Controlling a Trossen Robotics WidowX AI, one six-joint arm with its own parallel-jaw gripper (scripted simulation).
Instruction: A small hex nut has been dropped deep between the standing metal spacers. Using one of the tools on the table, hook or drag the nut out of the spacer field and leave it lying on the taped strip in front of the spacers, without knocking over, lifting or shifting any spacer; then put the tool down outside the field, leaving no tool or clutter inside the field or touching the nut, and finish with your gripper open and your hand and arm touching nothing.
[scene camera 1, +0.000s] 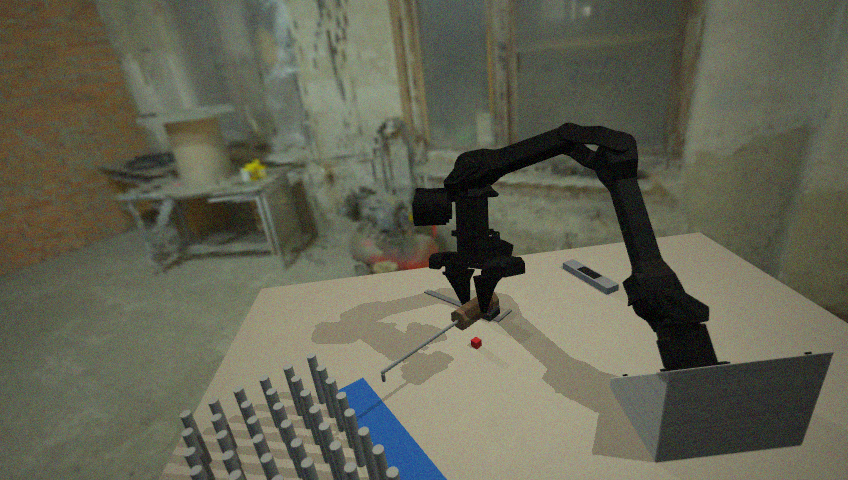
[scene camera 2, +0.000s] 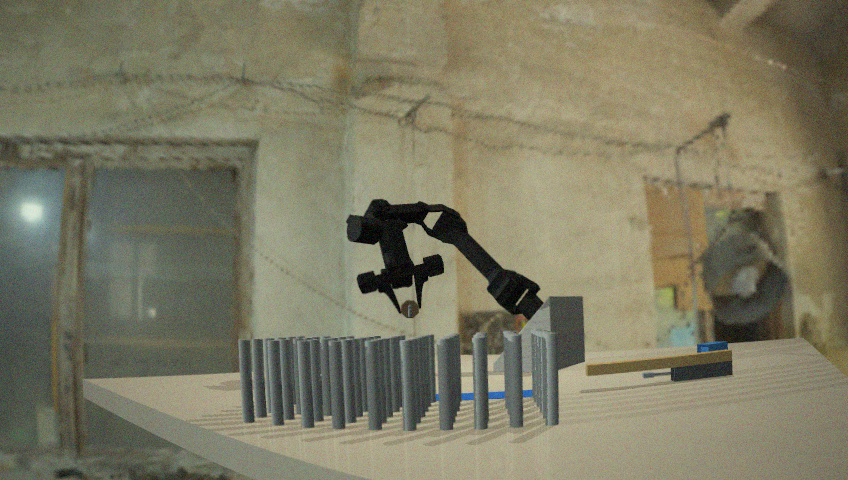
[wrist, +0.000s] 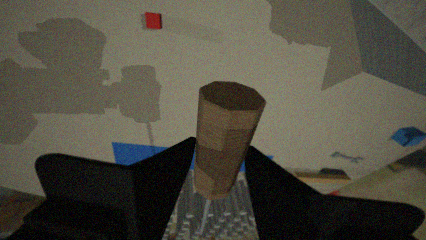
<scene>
The gripper shows in scene camera 1, in scene camera 2 (410, 310) and in the wrist view. A grey flat block shows in scene camera 1 (593, 278); in the wrist view it is out of frame. The same spot on the gripper: (wrist: 79, 191) is (scene camera 1: 467, 269).
</scene>
